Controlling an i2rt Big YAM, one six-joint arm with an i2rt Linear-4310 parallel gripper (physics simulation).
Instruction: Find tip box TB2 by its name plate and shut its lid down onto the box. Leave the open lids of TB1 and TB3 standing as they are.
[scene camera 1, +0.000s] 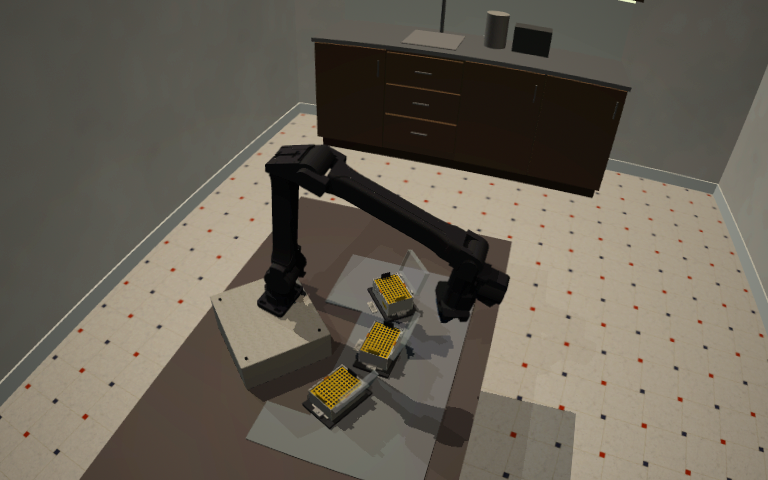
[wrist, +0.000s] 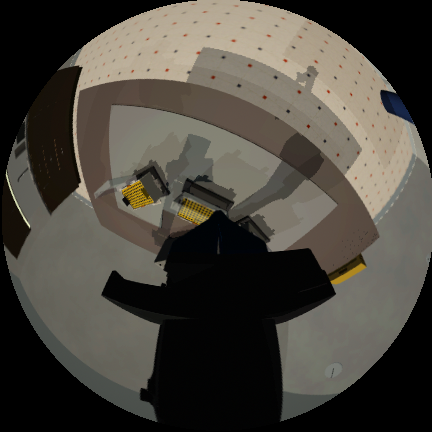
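Seen in the pictures: gripper, fingertip midpoint: (scene camera 1: 443, 322) (wrist: 217, 215); arm's base at its link origin: (scene camera 1: 280, 297).
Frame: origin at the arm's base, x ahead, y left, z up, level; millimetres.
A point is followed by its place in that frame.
Observation:
Three tip boxes with yellow tip grids stand in a row: the back box (scene camera 1: 392, 291) {x 248, y 233, z -60 mm} (wrist: 138, 195) {x 251, y 234, z -60 mm}, the middle box (scene camera 1: 380, 341) (wrist: 196, 211) {x 389, y 58, z 23 mm} and the front box (scene camera 1: 336, 387) {x 271, y -158, z -60 mm}. Small white plates lie beside them; their lettering is too small to read, so I cannot tell which is TB2. The back box's clear lid (scene camera 1: 416, 262) {x 286, y 318, z 8 mm} stands open. The middle box's lid (scene camera 1: 409, 331) {x 385, y 33, z 26 mm} and the front box's lid (scene camera 1: 367, 380) {x 359, y -157, z 26 mm} also show raised at their box edges. My gripper (scene camera 1: 454, 318) {x 468, y 44, z 93 mm} (wrist: 217, 215) {x 468, y 44, z 93 mm} is shut and empty, above the sheet, right of the back box. It hides most of the front box in the wrist view.
The boxes stand on a grey sheet (scene camera 1: 351, 447) {x 372, y -267, z -118 mm} (wrist: 130, 130) {x 409, y 340, z -117 mm} over a brown mat (scene camera 1: 169, 418) {x -86, y -431, z -120 mm} (wrist: 95, 130) {x 359, y 531, z -120 mm}. The arm's pale base block (scene camera 1: 271, 339) {x 57, y -130, z -18 mm} is left of the boxes. A dark cabinet (scene camera 1: 498, 124) (wrist: 55, 140) stands behind.

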